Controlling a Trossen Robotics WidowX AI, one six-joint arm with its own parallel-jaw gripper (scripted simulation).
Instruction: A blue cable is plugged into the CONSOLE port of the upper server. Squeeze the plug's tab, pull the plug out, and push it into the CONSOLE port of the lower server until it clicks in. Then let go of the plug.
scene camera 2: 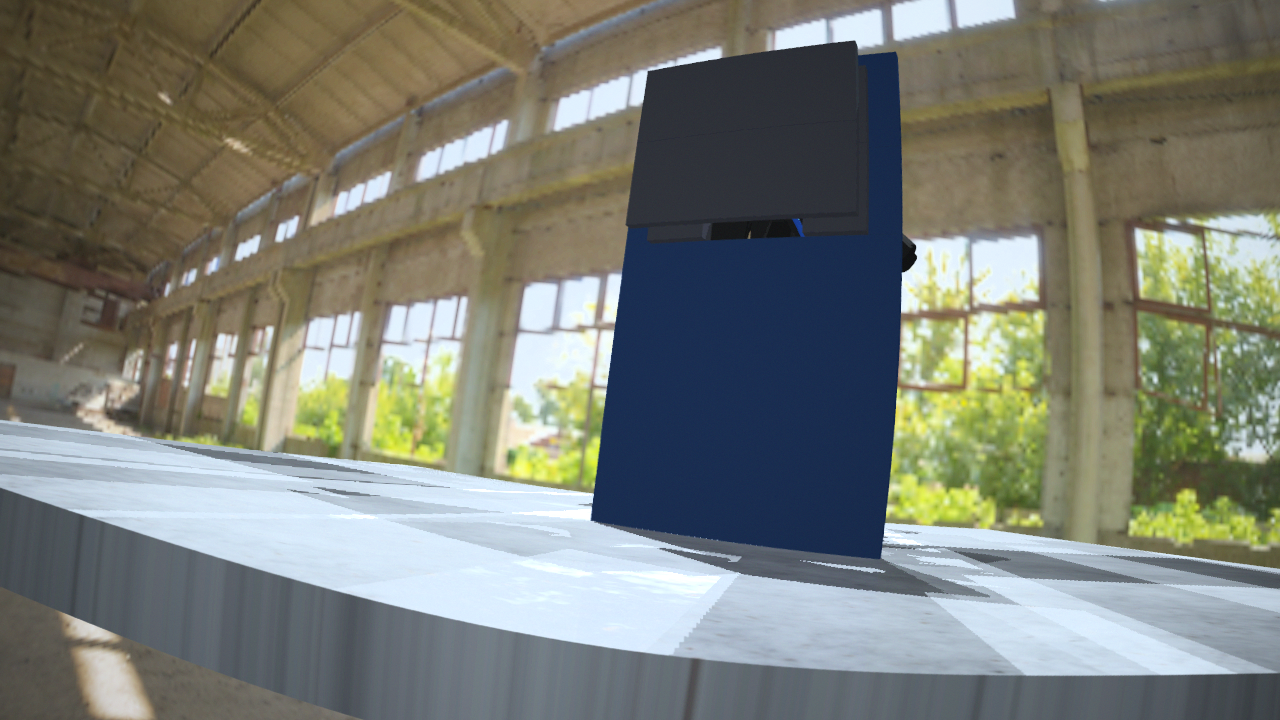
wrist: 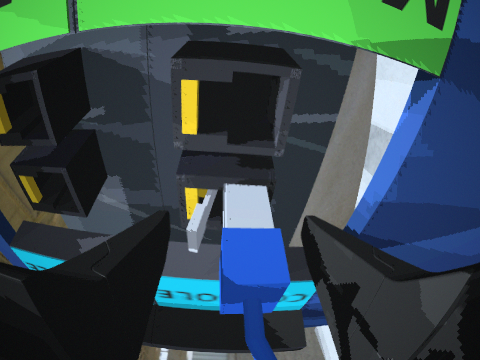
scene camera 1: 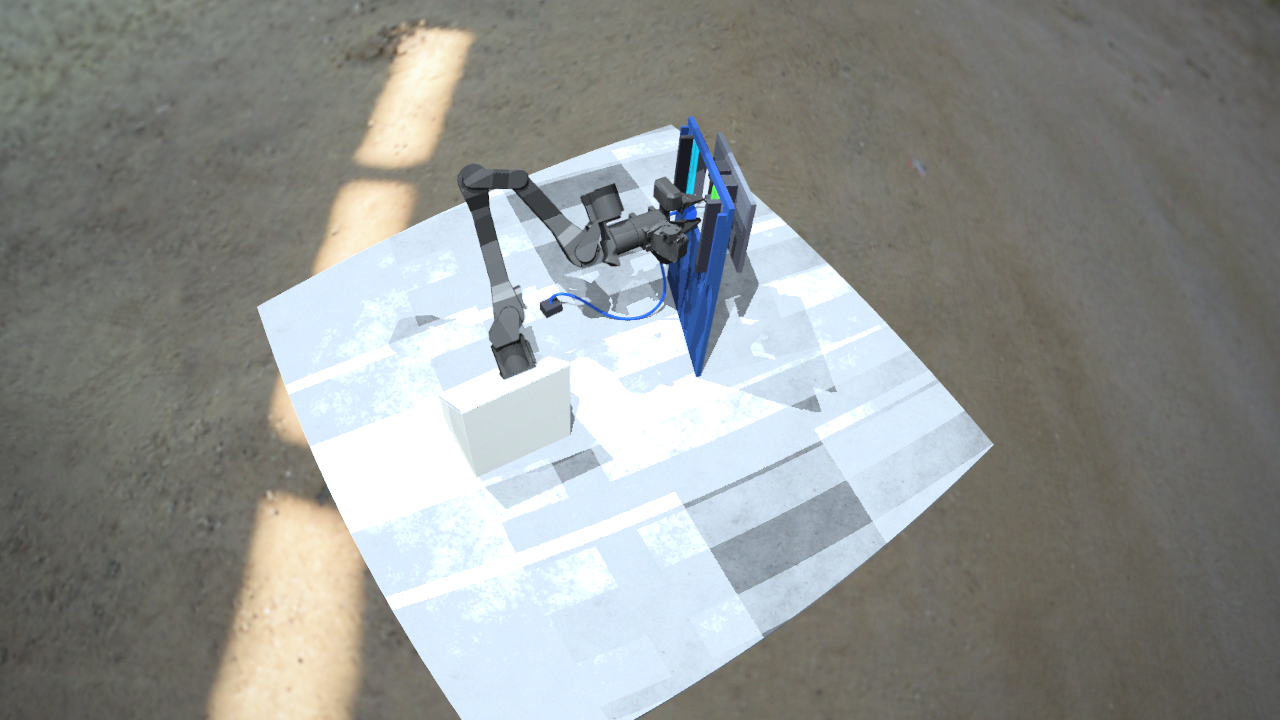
Labels:
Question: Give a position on a blue rack panel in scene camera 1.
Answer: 694,280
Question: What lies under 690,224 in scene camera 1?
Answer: My gripper.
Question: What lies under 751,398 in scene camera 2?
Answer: A blue rack panel.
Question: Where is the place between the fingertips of my gripper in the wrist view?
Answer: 237,224

